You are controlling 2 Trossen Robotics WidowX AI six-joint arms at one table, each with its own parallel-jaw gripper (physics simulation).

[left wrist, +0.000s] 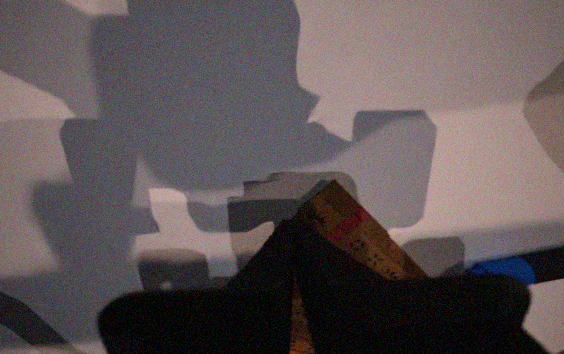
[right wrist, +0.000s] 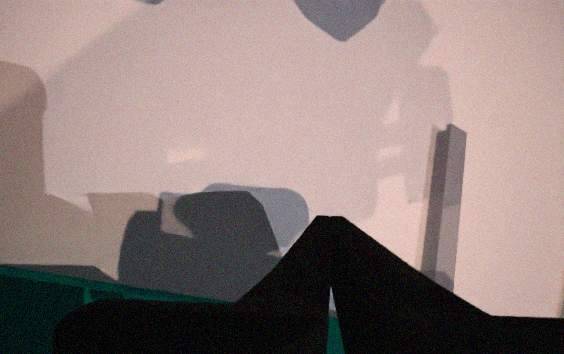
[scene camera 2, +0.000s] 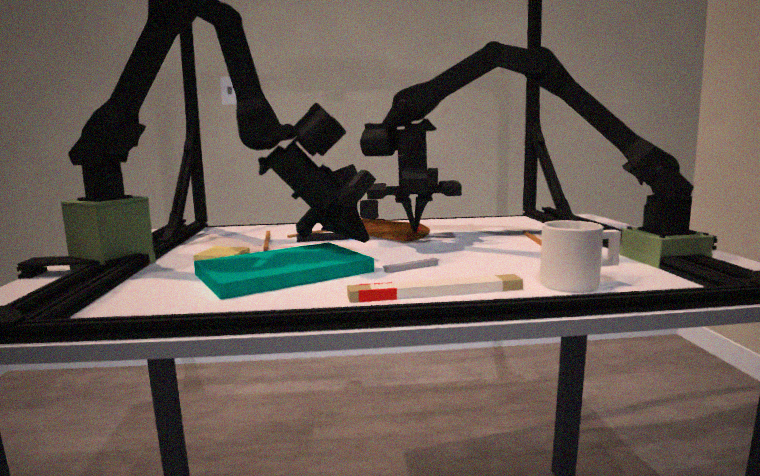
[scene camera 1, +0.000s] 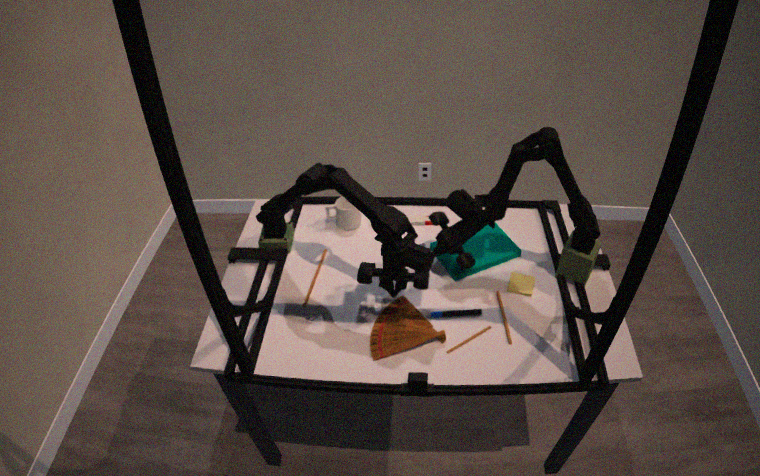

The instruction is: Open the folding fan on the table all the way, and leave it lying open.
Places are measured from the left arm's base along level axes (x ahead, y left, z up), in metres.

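Pixels of known places: left gripper, fingertip midpoint: (left wrist: 291,228) (scene camera 2: 414,232) (scene camera 1: 393,296); right gripper, fingertip midpoint: (right wrist: 328,228) (scene camera 2: 367,240); left arm's base, link origin: (scene camera 2: 666,231) (scene camera 1: 275,231); right arm's base, link origin: (scene camera 2: 105,198) (scene camera 1: 582,245).
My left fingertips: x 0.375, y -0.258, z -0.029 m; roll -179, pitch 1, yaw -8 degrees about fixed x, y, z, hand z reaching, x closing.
Ahead of a thing's pixels: the offset from my left fingertips to its top centre. "pt": to the spot under its first point.
The folding fan (scene camera 1: 406,331) (scene camera 2: 387,228) (left wrist: 360,225) lies on the table near the front in scene camera 1, partly spread into a brown wedge with a red band. Its pivot end points right there, its curved edge left. My left gripper (scene camera 1: 395,293) (scene camera 2: 415,229) (left wrist: 291,228) is shut and empty, pointing down at the fan's upper corner; whether the tips touch it is unclear. My right gripper (scene camera 2: 364,238) (right wrist: 328,228) is shut and empty, low beside the teal tray, away from the fan; its tips are hard to make out in scene camera 1.
The teal tray {dx +0.258, dy +0.192, dz +0.002 m} (scene camera 1: 507,249) (scene camera 2: 280,284) stands behind the fan in scene camera 1. A black and blue marker {dx +0.171, dy -0.060, dz -0.004 m} (scene camera 1: 459,313) lies beside the fan. Several thin sticks, a yellow pad {dx +0.378, dy +0.042, dz -0.009 m} (scene camera 1: 521,284), a white mug {pt dx -0.140, dy +0.311, dz +0.040 m} (scene camera 1: 348,216) (scene camera 2: 569,257), a grey bar {dx +0.053, dy +0.209, dz -0.010 m} (scene camera 2: 412,265) (right wrist: 452,200) and a red-ended box {dx +0.049, dy +0.345, dz -0.005 m} (scene camera 2: 443,288) also lie around.
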